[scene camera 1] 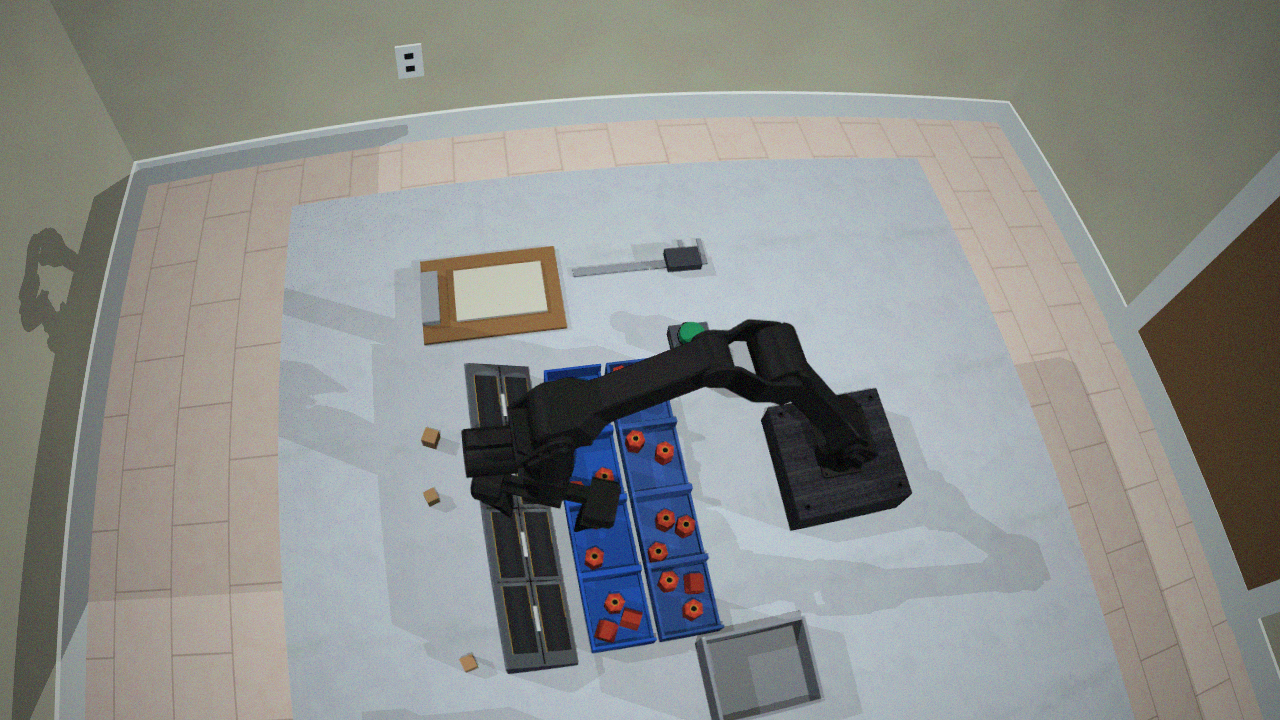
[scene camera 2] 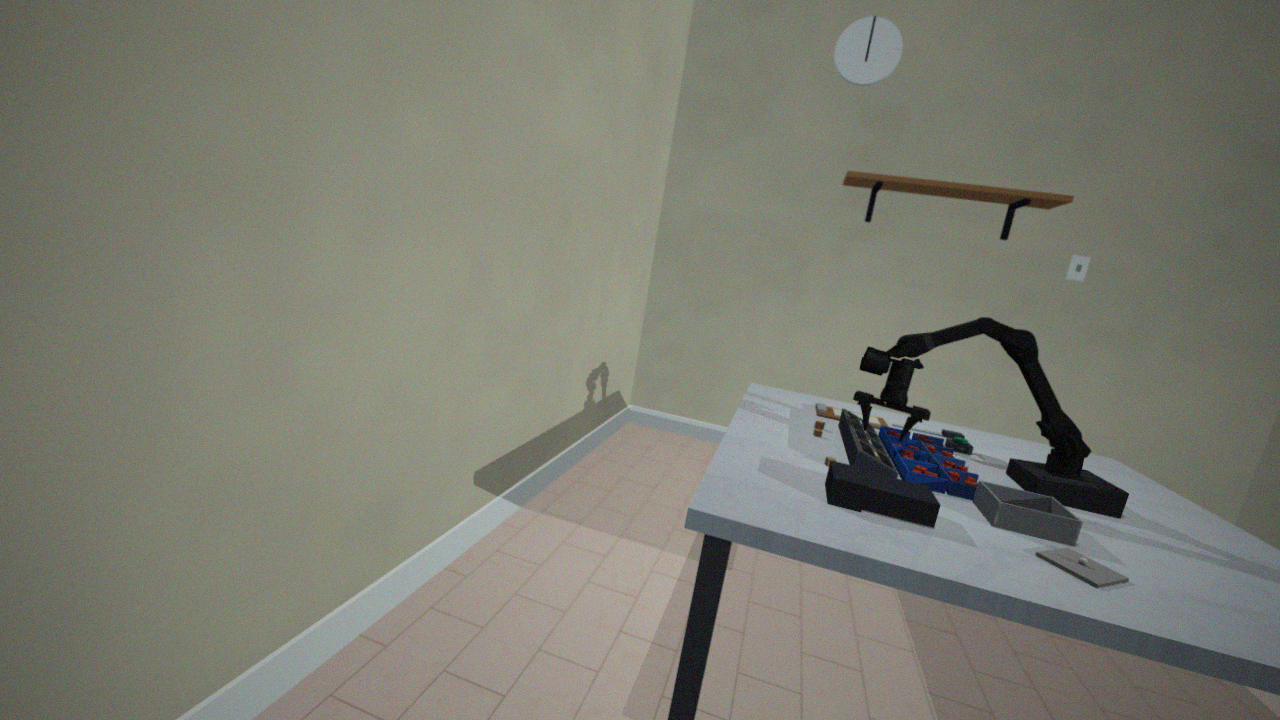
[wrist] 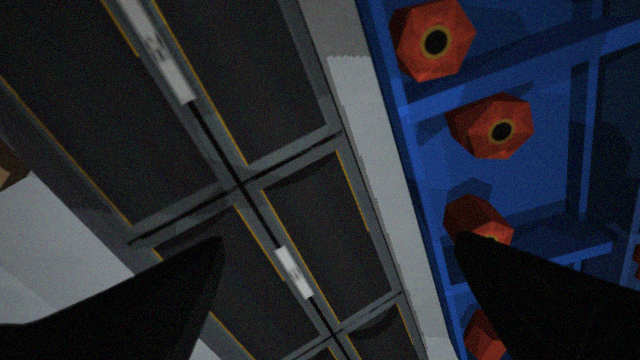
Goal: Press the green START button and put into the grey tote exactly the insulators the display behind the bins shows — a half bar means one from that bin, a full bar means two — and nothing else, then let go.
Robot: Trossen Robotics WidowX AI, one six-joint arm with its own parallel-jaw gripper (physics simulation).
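My gripper [scene camera 1: 547,517] [scene camera 2: 884,433] [wrist: 340,245] is open and empty, above the display and the nearer edge of the blue bins. The dark display [scene camera 1: 542,666] has cells with thin yellow lines and white strips between them; I cannot read bar lengths. Red-orange insulators [scene camera 1: 594,557] [wrist: 501,127] stand or lie in two rows of blue bins [scene camera 1: 612,570] [wrist: 505,75]. In the wrist view the right finger overlaps one insulator [wrist: 467,215]; contact is unclear. The green START button [scene camera 1: 690,332] is beside the arm. The grey tote [scene camera 1: 812,660] [scene camera 2: 1029,516] looks empty. The arm hides some bins.
The robot base [scene camera 1: 836,488] stands right of the bins. Small wooden cubes [scene camera 1: 430,437] [scene camera 1: 468,662] lie left of the display. A framed board [scene camera 1: 559,300] and a caliper-like tool [scene camera 1: 682,258] lie at the top. A flat plate [scene camera 2: 1078,567] and black box [scene camera 2: 881,497] show in scene view 2.
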